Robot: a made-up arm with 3 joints. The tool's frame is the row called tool. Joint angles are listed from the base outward.
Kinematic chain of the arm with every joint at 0, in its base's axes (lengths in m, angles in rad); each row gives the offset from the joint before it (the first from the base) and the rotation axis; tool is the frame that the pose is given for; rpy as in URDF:
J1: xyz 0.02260 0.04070 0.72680 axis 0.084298 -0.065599 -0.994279
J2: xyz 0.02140 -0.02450 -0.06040 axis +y
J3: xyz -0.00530 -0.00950 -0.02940 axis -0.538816 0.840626 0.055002
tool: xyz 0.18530 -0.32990 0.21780 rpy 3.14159 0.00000 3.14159
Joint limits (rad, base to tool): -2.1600..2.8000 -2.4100..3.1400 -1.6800..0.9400
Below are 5 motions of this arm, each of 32 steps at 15 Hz.
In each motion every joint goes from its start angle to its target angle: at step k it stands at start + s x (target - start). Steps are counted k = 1, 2, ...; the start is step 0. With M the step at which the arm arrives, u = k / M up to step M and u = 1 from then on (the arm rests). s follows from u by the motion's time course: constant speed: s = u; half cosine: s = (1 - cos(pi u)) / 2; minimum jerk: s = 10 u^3 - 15 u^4 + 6 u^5.
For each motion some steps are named. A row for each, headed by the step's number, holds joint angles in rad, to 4 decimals.
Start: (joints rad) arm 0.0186 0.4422 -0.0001
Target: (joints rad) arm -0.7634 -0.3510 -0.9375
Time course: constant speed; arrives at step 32
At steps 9, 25, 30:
9: -0.2013 0.2191 -0.2637
25: -0.5923 -0.1775 -0.7324
30: -0.7145 -0.3014 -0.8789

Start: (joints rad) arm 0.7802 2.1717 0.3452
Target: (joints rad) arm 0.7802 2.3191 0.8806
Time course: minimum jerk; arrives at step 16
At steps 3, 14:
3: 0.7802 2.1789 0.3713
14: 0.7802 2.3167 0.8720

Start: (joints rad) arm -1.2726 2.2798 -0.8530
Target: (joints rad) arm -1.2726 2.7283 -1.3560
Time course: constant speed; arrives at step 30
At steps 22, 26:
22: -1.2726 2.6087 -1.2219
26: -1.2726 2.6685 -1.2889

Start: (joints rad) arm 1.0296 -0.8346 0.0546
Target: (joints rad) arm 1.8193 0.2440 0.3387
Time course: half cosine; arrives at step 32
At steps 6, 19, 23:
6: 1.0961 -0.7437 0.0785
19: 1.5391 -0.1387 0.2379
23: 1.6749 0.0468 0.2868

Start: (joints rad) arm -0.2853 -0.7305 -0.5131
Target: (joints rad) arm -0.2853 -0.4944 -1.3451
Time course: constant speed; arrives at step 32
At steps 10, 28, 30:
10: -0.2853 -0.6567 -0.7731
28: -0.2853 -0.5239 -1.2411
30: -0.2853 -0.5092 -1.2931

